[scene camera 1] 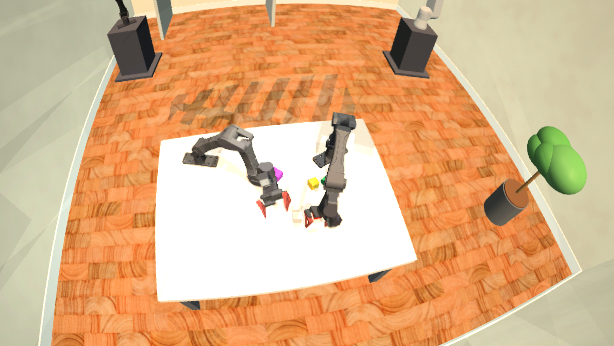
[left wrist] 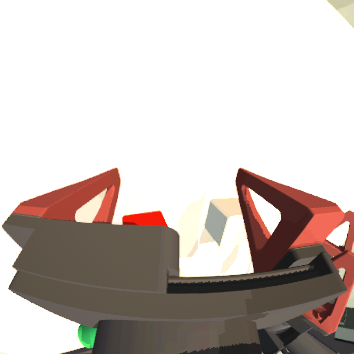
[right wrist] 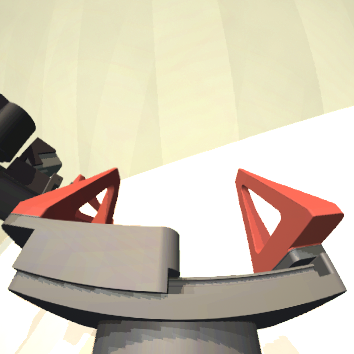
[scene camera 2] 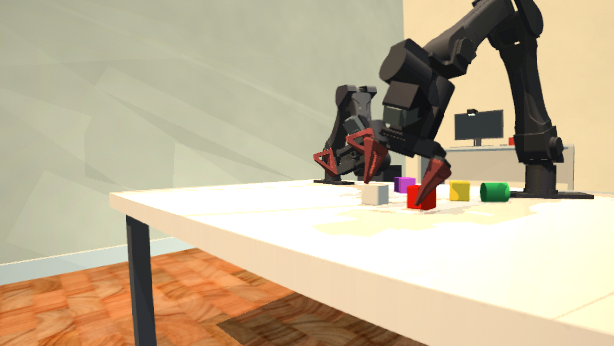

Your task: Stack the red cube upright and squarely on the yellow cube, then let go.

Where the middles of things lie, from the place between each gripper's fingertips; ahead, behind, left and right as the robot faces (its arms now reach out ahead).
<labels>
Right now my left hand is 7 cm to the left of the white cube [left wrist: 224,223], 6 cm past it and 1 cm above it.
Now: the white cube 10 cm to the left of my right hand, 9 cm below it and 3 cm behind it.
</labels>
